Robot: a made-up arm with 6 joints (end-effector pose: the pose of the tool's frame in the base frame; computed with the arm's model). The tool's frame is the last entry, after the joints. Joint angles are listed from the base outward.
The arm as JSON. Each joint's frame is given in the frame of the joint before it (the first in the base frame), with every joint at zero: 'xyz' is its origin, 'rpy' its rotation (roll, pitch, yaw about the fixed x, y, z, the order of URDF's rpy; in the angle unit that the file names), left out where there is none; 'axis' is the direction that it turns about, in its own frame. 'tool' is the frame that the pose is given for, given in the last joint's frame.
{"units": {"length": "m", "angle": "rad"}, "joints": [
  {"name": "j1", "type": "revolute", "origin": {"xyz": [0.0, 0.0, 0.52], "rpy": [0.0, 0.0, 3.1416]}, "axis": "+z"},
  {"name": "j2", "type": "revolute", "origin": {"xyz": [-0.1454, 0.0, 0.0], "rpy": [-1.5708, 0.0, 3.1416]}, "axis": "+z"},
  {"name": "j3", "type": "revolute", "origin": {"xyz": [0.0, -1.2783, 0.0], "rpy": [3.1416, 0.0, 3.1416]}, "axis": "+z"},
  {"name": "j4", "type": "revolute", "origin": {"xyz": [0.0, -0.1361, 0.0], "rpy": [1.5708, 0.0, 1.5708]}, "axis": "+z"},
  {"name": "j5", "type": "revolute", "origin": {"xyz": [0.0, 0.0, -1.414], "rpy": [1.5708, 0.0, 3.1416]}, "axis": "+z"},
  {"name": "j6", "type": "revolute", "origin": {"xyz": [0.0, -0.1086, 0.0], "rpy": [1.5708, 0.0, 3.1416]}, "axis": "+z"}
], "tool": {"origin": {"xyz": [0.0, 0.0, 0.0], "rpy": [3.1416, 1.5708, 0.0]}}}
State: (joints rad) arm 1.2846 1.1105 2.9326 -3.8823 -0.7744 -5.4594
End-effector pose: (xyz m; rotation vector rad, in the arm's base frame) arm 0.2563 0.6893 2.4848 -0.8971 -0.1298 -1.3550
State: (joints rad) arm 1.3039 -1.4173 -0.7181 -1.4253 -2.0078 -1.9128
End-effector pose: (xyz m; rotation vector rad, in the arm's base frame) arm -0.1333 -0.1183 1.6892 -0.0648 2.7358 0.3757
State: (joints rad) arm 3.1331 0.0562 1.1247 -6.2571 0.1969 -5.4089
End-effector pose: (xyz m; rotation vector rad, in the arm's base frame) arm -0.8113 0.0063 3.2047 1.4418 -0.9606 1.9639
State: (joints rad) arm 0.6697 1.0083 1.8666 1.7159 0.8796 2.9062
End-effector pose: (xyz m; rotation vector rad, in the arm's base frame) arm 1.5970 1.3701 2.4052 1.1077 0.5561 1.6883
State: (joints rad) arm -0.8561 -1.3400 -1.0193 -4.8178 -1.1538 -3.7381
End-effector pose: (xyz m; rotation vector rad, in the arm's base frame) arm 0.0860 -0.2498 1.3913 1.4334 -2.2596 -0.7186
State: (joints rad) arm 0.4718 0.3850 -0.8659 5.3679 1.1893 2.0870
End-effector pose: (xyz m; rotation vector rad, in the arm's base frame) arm 1.1679 0.5062 0.3862 -1.7694 0.4593 -0.1009
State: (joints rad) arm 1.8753 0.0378 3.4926 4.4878 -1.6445 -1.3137
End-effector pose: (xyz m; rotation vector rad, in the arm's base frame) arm 0.2275 -1.0758 1.2118 0.1965 0.8749 -2.7905
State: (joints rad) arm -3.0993 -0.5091 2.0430 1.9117 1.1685 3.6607
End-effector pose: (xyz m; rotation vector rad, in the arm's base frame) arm 1.7478 -0.0203 2.3606 -1.6402 0.7719 -1.4011
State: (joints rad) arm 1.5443 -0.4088 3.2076 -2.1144 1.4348 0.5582
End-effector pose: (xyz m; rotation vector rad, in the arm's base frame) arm 0.0498 -1.5985 0.9683 -1.5724 0.0026 -0.6434
